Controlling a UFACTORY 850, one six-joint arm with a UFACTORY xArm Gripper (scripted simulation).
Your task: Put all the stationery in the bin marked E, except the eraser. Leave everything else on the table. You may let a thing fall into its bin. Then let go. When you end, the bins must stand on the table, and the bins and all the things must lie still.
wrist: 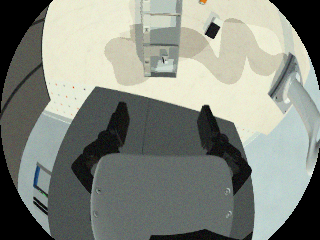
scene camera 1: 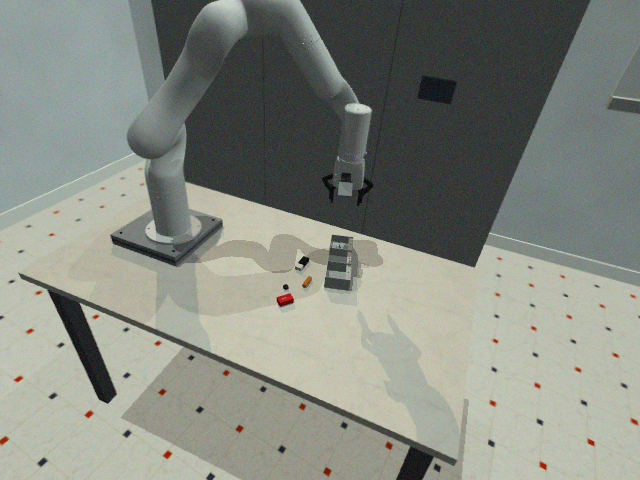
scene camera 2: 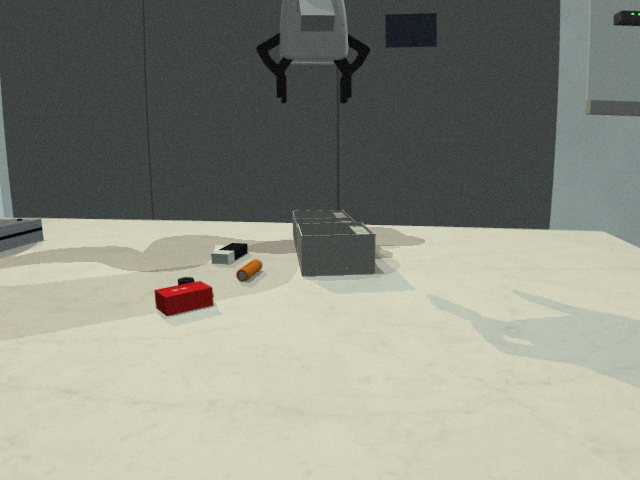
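Note:
I can see my gripper (wrist: 164, 111). A red box (scene camera 2: 177, 299) is here as well, though in the wrist view the box is out of frame. And there is a bin block (scene camera 2: 326, 243), (scene camera 1: 339, 264), which I see from both of those scene cameras.

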